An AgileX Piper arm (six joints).
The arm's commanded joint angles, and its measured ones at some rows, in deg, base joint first. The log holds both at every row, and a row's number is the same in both.
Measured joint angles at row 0:
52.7, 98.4, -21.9, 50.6, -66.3, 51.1
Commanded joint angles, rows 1 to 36:
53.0, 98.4, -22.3, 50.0, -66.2, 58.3
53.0, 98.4, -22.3, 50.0, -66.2, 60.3
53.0, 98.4, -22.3, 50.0, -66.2, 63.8
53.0, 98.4, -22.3, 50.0, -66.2, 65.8
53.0, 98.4, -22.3, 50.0, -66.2, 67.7
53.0, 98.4, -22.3, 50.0, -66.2, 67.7
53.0, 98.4, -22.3, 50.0, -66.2, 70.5
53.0, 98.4, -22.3, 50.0, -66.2, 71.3
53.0, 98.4, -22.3, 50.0, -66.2, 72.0
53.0, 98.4, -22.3, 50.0, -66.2, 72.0
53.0, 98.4, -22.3, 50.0, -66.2, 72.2
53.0, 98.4, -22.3, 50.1, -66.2, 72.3
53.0, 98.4, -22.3, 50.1, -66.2, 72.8
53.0, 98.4, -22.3, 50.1, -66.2, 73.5
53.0, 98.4, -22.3, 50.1, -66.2, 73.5
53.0, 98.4, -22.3, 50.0, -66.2, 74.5
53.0, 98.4, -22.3, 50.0, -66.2, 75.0
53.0, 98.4, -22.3, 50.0, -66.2, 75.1
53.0, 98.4, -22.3, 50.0, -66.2, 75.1
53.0, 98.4, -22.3, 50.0, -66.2, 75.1
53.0, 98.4, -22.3, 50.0, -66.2, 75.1
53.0, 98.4, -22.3, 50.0, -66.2, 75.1
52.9, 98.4, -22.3, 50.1, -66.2, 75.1
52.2, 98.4, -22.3, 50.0, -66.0, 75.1
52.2, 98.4, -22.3, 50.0, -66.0, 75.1
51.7, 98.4, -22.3, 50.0, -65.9, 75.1
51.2, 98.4, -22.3, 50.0, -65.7, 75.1
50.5, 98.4, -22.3, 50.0, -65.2, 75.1
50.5, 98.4, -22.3, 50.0, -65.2, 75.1
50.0, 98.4, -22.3, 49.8, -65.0, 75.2
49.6, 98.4, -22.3, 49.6, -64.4, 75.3
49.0, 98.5, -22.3, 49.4, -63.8, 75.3
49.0, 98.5, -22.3, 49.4, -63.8, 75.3
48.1, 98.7, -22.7, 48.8, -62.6, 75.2
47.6, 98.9, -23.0, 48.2, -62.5, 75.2
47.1, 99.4, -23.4, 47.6, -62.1, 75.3
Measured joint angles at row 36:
48.4, 98.6, -22.2, 49.7, -63.2, 75.3
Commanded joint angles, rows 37 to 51:
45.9, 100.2, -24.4, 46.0, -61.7, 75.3
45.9, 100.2, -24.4, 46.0, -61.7, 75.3
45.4, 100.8, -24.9, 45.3, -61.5, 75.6
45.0, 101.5, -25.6, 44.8, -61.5, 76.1
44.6, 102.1, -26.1, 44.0, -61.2, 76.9
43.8, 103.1, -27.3, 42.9, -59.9, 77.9
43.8, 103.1, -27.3, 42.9, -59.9, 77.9
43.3, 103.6, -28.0, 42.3, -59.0, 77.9
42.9, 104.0, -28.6, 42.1, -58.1, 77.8
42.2, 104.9, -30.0, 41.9, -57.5, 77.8
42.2, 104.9, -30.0, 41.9, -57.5, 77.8
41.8, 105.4, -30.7, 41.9, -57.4, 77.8
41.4, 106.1, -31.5, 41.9, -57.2, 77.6
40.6, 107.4, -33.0, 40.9, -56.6, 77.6
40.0, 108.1, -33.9, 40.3, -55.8, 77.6
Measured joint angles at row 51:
41.4, 106.7, -31.7, 42.3, -57.1, 77.4
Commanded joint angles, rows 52 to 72:
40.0, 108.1, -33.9, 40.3, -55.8, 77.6
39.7, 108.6, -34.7, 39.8, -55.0, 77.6
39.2, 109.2, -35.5, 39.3, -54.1, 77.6
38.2, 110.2, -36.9, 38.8, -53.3, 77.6
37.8, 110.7, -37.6, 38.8, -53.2, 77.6
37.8, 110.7, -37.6, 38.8, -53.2, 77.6
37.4, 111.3, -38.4, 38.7, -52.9, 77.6
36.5, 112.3, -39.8, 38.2, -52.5, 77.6
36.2, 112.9, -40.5, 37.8, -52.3, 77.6
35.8, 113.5, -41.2, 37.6, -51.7, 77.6
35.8, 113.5, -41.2, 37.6, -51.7, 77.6
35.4, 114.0, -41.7, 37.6, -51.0, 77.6
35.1, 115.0, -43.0, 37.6, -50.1, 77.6
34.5, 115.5, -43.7, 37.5, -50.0, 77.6
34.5, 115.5, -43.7, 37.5, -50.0, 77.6
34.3, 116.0, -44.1, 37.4, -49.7, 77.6
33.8, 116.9, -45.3, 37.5, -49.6, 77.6
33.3, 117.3, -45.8, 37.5, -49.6, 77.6
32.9, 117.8, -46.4, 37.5, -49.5, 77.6
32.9, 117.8, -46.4, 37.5, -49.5, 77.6
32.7, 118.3, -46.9, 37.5, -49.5, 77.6
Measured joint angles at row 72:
33.3, 117.9, -45.9, 38.2, -49.8, 77.4
